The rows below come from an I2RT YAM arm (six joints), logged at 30 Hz.
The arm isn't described. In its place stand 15 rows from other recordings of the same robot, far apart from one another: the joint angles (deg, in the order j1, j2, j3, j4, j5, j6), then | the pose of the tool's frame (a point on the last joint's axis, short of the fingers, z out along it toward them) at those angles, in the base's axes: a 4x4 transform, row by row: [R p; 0 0 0 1], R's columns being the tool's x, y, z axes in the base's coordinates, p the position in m.
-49.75, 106.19, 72.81, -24.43, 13.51, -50.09 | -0.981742 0.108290 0.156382 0.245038; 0.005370 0.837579 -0.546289 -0.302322; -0.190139 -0.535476 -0.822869 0.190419; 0 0 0 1
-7.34, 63.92, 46.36, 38.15, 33.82, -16.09 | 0.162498 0.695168 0.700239 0.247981; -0.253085 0.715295 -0.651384 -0.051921; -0.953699 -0.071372 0.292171 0.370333; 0 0 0 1
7.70, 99.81, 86.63, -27.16, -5.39, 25.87 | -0.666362 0.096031 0.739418 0.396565; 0.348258 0.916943 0.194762 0.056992; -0.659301 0.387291 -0.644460 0.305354; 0 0 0 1
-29.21, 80.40, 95.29, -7.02, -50.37, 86.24 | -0.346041 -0.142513 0.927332 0.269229; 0.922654 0.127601 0.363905 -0.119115; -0.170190 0.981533 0.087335 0.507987; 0 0 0 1
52.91, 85.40, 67.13, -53.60, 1.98, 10.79 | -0.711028 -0.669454 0.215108 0.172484; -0.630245 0.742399 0.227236 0.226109; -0.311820 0.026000 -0.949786 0.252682; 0 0 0 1
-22.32, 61.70, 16.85, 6.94, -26.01, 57.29 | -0.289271 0.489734 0.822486 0.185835; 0.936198 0.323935 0.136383 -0.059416; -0.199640 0.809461 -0.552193 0.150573; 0 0 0 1
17.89, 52.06, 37.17, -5.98, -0.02, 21.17 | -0.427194 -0.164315 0.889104 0.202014; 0.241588 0.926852 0.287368 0.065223; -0.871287 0.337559 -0.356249 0.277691; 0 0 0 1
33.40, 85.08, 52.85, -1.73, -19.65, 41.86 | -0.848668 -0.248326 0.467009 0.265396; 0.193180 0.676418 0.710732 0.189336; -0.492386 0.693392 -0.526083 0.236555; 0 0 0 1
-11.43, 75.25, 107.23, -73.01, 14.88, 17.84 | -0.495650 0.560184 0.663720 0.204613; 0.402288 0.825351 -0.396183 -0.050695; -0.769737 0.070639 -0.634440 0.478289; 0 0 0 1
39.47, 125.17, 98.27, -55.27, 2.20, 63.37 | -0.907000 0.400727 0.129492 0.334840; 0.410261 0.910191 0.056903 0.273957; -0.095060 0.104736 -0.989946 0.163417; 0 0 0 1
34.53, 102.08, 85.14, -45.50, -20.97, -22.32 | -0.422806 -0.893200 0.153062 0.303130; -0.721372 0.433958 0.539724 0.224035; -0.548504 0.117784 -0.827810 0.262594; 0 0 0 1
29.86, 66.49, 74.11, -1.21, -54.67, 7.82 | -0.038919 -0.994981 0.092189 0.196767; 0.068383 0.089391 0.993646 0.146454; -0.996900 0.044976 0.064561 0.458104; 0 0 0 1
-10.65, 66.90, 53.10, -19.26, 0.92, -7.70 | -0.557817 0.124392 0.820589 0.255920; -0.031421 0.984831 -0.170648 -0.048707; -0.829369 -0.120974 -0.545447 0.296376; 0 0 0 1
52.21, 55.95, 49.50, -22.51, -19.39, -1.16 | -0.277947 -0.929255 0.243373 0.123323; -0.389620 0.340638 0.855665 0.178333; -0.878033 0.143006 -0.456735 0.312246; 0 0 0 1
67.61, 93.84, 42.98, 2.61, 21.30, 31.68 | -0.645862 -0.505441 0.572181 0.130124; -0.283195 0.854605 0.435260 0.281913; -0.708987 0.119079 -0.695095 0.144806; 0 0 0 1
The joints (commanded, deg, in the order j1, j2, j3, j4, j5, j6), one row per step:
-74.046 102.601 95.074 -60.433 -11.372 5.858
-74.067 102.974 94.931 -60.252 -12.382 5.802
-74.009 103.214 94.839 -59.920 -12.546 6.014
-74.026 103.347 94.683 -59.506 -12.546 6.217
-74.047 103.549 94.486 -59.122 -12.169 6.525
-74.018 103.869 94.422 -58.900 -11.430 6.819
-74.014 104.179 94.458 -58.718 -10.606 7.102
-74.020 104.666 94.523 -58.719 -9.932 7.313
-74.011 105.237 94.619 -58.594 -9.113 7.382
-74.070 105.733 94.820 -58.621 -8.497 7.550
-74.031 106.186 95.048 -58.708 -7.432 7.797
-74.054 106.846 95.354 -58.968 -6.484 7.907
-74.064 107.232 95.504 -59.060 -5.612 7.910
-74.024 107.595 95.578 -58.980 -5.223 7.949
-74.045 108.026 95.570 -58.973 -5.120 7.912
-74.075 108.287 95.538 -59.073 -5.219 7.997
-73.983 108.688 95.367 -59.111 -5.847 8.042
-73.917 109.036 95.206 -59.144 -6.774 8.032
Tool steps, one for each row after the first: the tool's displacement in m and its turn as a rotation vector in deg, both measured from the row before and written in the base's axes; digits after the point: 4 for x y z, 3 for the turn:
0.0008 -0.0011 -0.0028 0.563 -0.793 0.406
0.0008 -0.0010 -0.0017 0.107 -0.208 -0.074
0.0002 -0.0009 -0.0013 -0.058 -0.093 -0.201
-0.0001 -0.0011 -0.0020 0.012 0.251 -0.440
0.0001 -0.0013 -0.0022 0.054 0.619 -0.512
-0.0001 -0.0014 -0.0017 -0.042 0.678 -0.558
0.0000 -0.0016 -0.0028 0.291 0.658 -0.445
0.0001 -0.0021 -0.0031 0.144 0.811 -0.348
-0.0003 -0.0019 -0.0022 0.192 0.594 -0.431
0.0000 -0.0016 -0.0019 0.082 0.974 -0.560
-0.0002 -0.0020 -0.0029 0.368 0.994 -0.448
-0.0003 -0.0013 -0.0018 0.090 0.880 -0.302
0.0004 -0.0012 -0.0019 0.107 0.400 -0.124
0.0001 -0.0012 -0.0028 0.382 0.223 -0.019
0.0000 -0.0005 -0.0019 0.418 -0.006 -0.079
0.0012 -0.0004 -0.0034 0.759 -0.419 0.242
0.0011 -0.0002 -0.0030 0.764 -0.698 0.351

